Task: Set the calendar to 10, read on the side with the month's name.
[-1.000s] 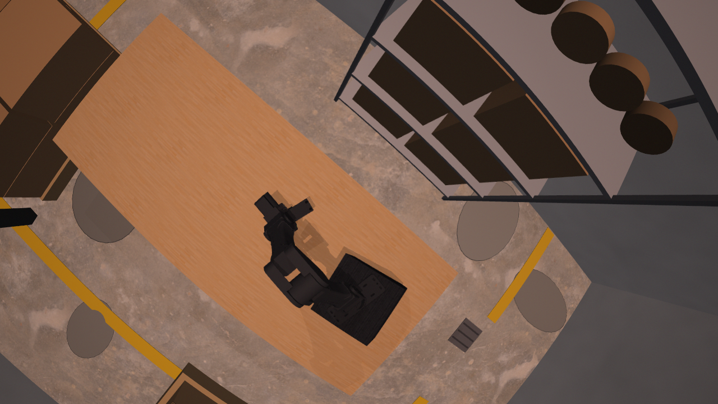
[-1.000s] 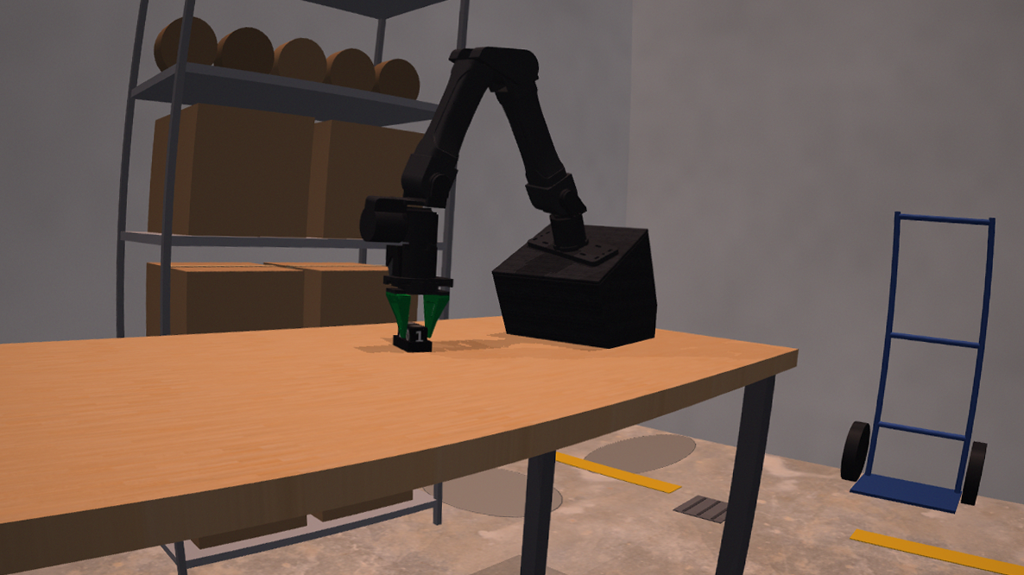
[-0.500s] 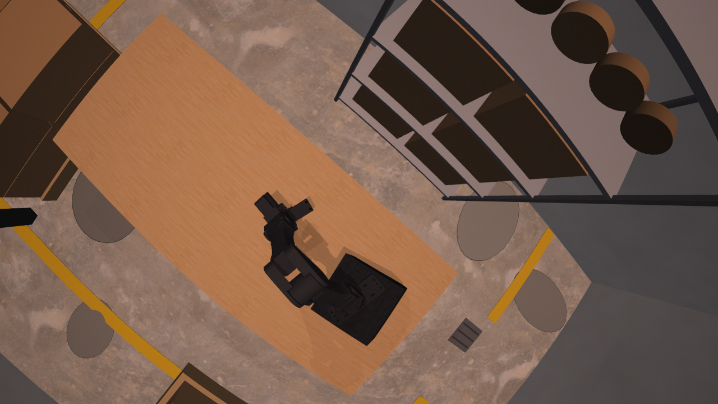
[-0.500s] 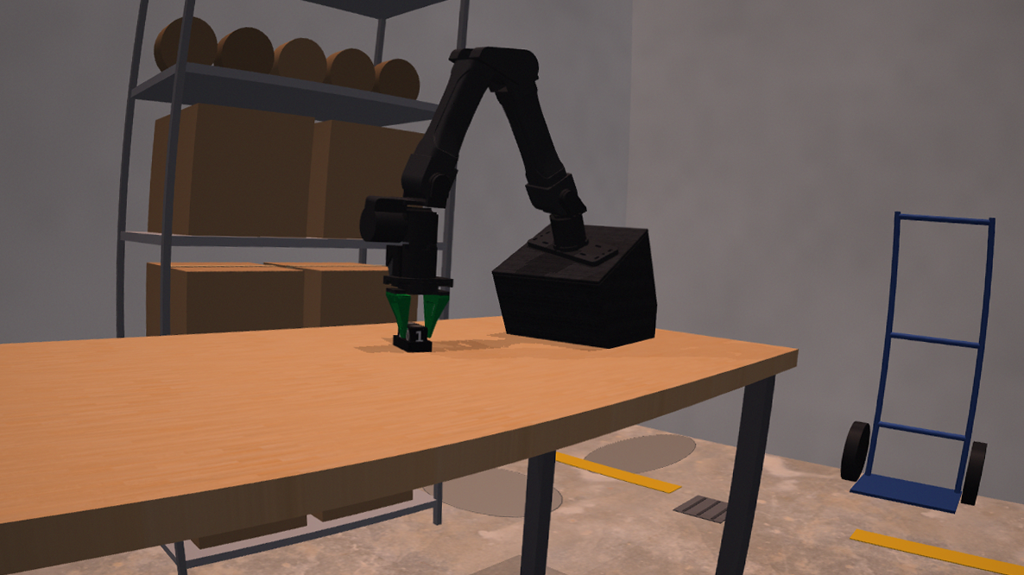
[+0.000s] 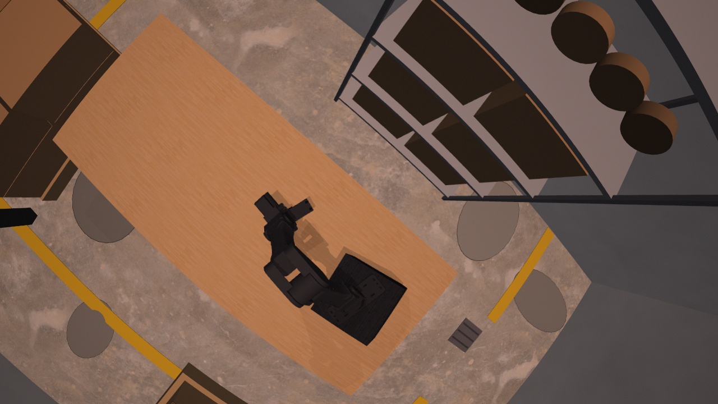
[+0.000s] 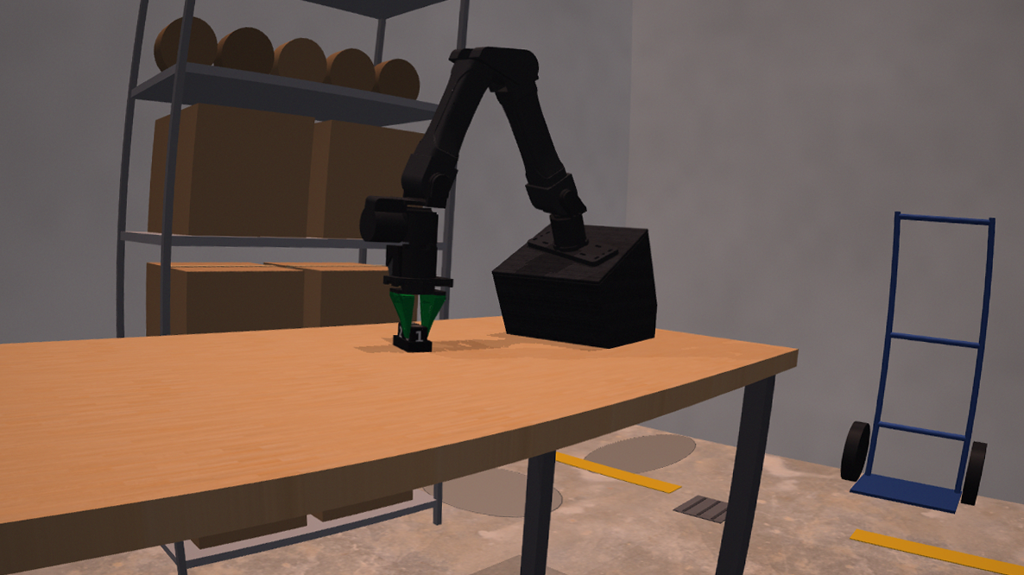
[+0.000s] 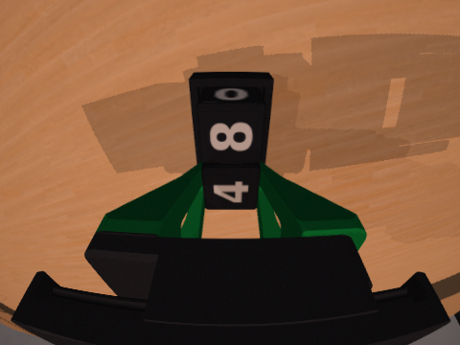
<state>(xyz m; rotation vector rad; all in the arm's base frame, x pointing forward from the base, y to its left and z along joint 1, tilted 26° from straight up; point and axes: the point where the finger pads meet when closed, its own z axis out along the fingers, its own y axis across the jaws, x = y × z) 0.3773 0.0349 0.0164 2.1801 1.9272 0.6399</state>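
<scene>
Right now my hand is 2 cm to the left of the black tray and 2 cm above it.
</scene>
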